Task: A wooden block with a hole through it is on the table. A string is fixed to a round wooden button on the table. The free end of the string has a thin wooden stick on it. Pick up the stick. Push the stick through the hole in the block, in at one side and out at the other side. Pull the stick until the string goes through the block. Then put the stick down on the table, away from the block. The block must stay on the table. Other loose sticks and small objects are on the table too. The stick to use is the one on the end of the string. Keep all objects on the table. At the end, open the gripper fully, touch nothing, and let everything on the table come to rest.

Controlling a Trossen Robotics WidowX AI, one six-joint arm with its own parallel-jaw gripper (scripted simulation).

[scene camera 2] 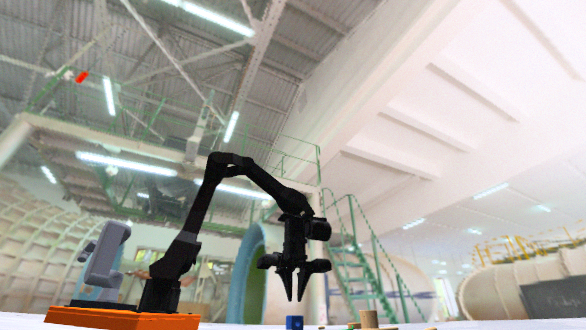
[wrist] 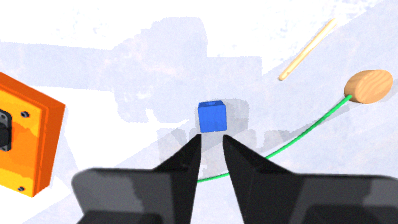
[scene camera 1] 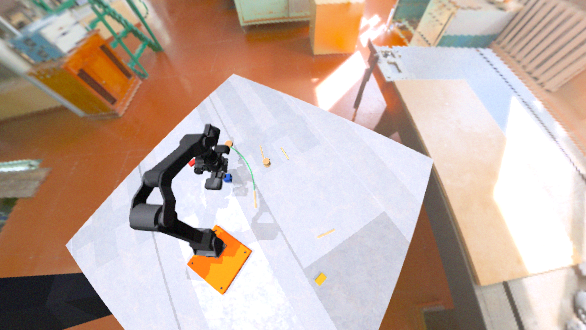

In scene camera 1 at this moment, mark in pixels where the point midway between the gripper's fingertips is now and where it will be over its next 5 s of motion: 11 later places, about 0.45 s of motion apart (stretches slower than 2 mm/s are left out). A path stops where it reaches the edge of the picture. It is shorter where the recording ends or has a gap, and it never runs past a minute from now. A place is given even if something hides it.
My gripper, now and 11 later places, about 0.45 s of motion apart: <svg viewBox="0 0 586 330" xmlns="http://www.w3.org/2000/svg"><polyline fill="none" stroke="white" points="225,174 228,175 234,176 239,179 244,182 249,186 251,188 252,188 254,190 254,191 254,192 253,191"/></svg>
